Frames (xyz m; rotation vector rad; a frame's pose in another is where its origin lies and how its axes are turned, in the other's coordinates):
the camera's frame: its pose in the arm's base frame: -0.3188 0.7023 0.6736 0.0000 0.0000 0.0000
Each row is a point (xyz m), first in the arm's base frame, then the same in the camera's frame.
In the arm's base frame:
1: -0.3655 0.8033 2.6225
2: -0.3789 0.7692 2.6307
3: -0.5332 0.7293 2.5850
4: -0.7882 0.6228 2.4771
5: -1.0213 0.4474 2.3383
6: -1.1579 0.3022 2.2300
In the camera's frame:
1: -0.0467 0.1010 1.9489
2: -0.0601 0.0669 1.9571
3: -0.2144 0.0270 1.9114
4: -0.4694 -0.0795 1.8035
5: -0.7025 -0.2549 1.6647
6: -0.8391 -0.4001 1.5564

